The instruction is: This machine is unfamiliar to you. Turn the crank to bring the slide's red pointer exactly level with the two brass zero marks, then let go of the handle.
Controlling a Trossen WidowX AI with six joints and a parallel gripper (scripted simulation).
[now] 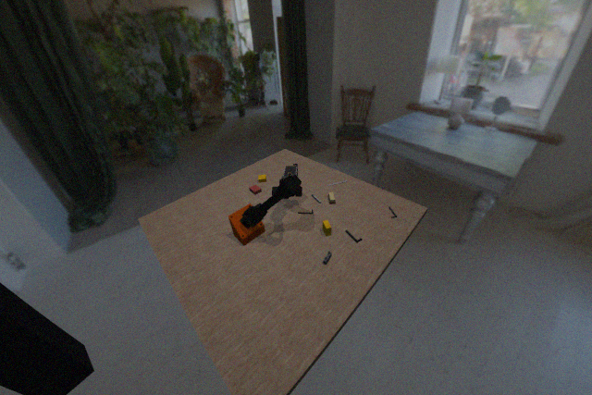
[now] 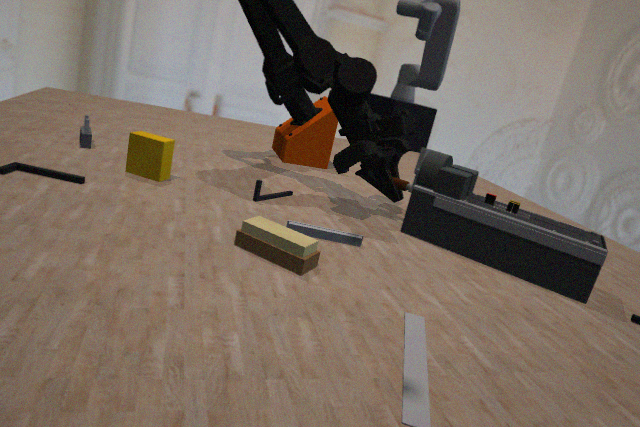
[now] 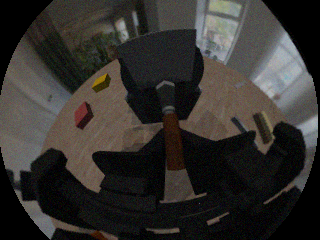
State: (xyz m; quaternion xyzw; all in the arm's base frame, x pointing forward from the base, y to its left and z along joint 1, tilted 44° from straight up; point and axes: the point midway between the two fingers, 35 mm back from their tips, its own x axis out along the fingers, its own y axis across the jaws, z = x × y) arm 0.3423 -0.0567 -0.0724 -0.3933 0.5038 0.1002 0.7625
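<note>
Right now the brown crank handle is 2 cm behind my gripper tip, 1 cm to the right of it and 3 cm above it. From my gripper tip the other things lie so: red pointer: 11 cm ahead, 7 cm to the left, 5 cm above; red block: 7 cm behind, 25 cm to the left, 2 cm below; grey bar: 8 cm ahead, 17 cm to the right, 3 cm below.
</note>
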